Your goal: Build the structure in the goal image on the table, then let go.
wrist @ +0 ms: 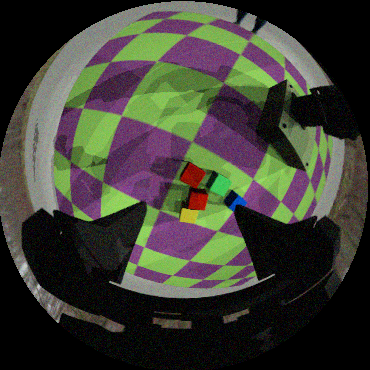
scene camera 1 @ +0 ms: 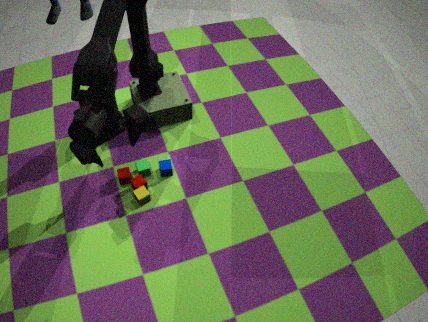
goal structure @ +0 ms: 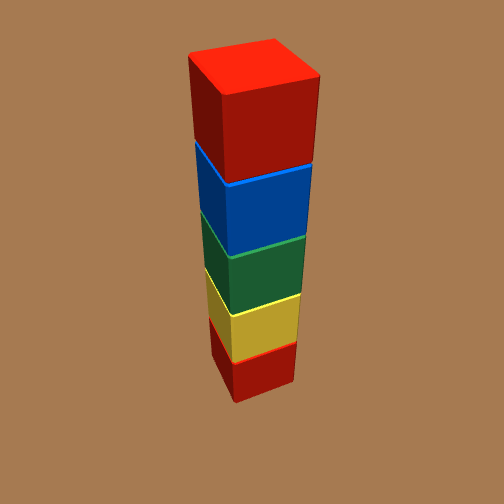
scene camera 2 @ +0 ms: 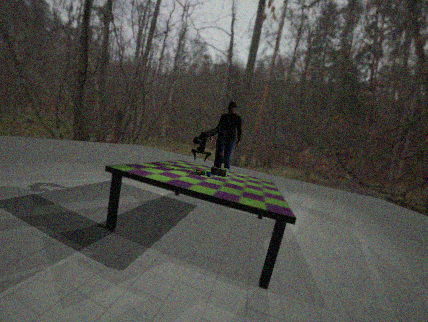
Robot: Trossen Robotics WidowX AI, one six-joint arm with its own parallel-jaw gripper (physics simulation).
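Pixels of known places: gripper, fingertip midpoint: (wrist: 192,207) (scene camera 1: 117,155) (scene camera 2: 199,161); arm's base at its link origin: (wrist: 298,110) (scene camera 1: 149,89) (scene camera 2: 218,167).
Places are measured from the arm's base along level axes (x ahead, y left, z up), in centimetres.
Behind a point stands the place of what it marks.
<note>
A red cube (scene camera 1: 124,175) {x 25.6, y -15.1, z -3.9 cm} (wrist: 193,174) {x 24.3, y -15.0, z -4.0 cm} sits on the checkered table beside a green cube (scene camera 1: 143,167) {x 25.0, y -9.6, z -4.0 cm} (wrist: 219,184) {x 24.1, y -10.0, z -4.0 cm}. A second red cube (scene camera 1: 139,181) {x 28.9, y -11.9, z -3.9 cm} (wrist: 198,200) {x 28.3, y -12.1, z -3.9 cm} sits close to them, with a yellow cube (scene camera 1: 142,194) {x 32.9, y -12.3, z -4.0 cm} (wrist: 189,215) {x 32.0, y -12.3, z -4.0 cm} right next to it; whether these two touch is hard to tell. A blue cube (scene camera 1: 165,168) {x 27.5, y -4.3, z -4.0 cm} (wrist: 235,201) {x 25.8, y -4.9, z -4.0 cm} sits apart, past the green one; in the wrist view it is near the right fingertip, partly hidden. My gripper (scene camera 1: 117,154) {x 25.6, y -15.4, z 4.7 cm} (scene camera 2: 200,159) {x 25.6, y -15.4, z 4.7 cm} (wrist: 192,207) {x 25.6, y -15.4, z 4.7 cm} is open and empty, above the table and the cubes.
The arm's grey base block (scene camera 1: 170,107) {x 10.0, y 3.6, z -0.2 cm} (wrist: 271,110) {x 4.7, y -5.6, z -3.4 cm} stands behind the cubes in scene camera 1. The checkered table (scene camera 1: 300,240) {x 58.8, y 19.6, z -7.3 cm} (scene camera 2: 250,202) {x 79.8, y 35.2, z -7.2 cm} has black legs. A person (scene camera 2: 229,132) stands behind it. Dark arm shadows lie over the table's left part in scene camera 1.
</note>
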